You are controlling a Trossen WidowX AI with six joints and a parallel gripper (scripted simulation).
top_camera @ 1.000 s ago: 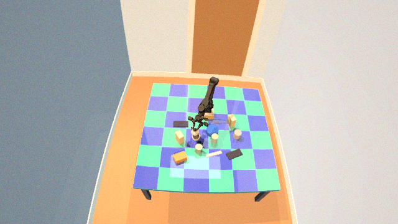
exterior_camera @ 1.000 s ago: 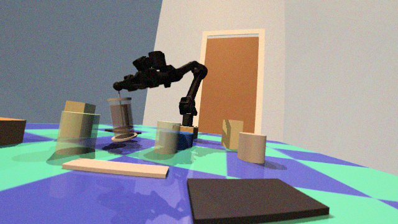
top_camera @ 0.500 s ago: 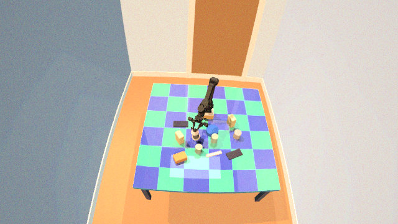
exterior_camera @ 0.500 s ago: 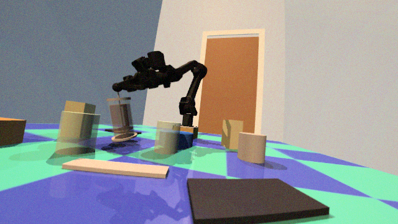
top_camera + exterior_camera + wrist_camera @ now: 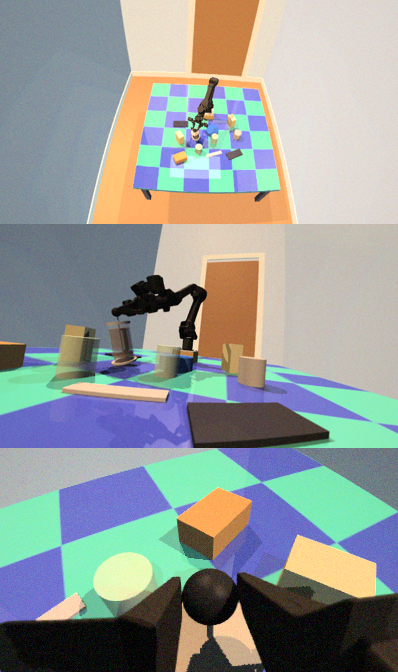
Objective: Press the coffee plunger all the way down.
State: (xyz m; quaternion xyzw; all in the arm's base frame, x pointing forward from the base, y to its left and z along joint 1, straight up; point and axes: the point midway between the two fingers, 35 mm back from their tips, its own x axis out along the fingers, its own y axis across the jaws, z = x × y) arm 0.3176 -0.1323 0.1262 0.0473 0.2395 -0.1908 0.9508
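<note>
My gripper tip is now 8 cm above the coffee press and 4 cm past it. The rest, counted from my gripper tip: blue cylinder 18 cm to the left, 15 cm below, 12 cm behind; then orange box 19 cm ahead, 14 cm below, 12 cm to the right.
</note>
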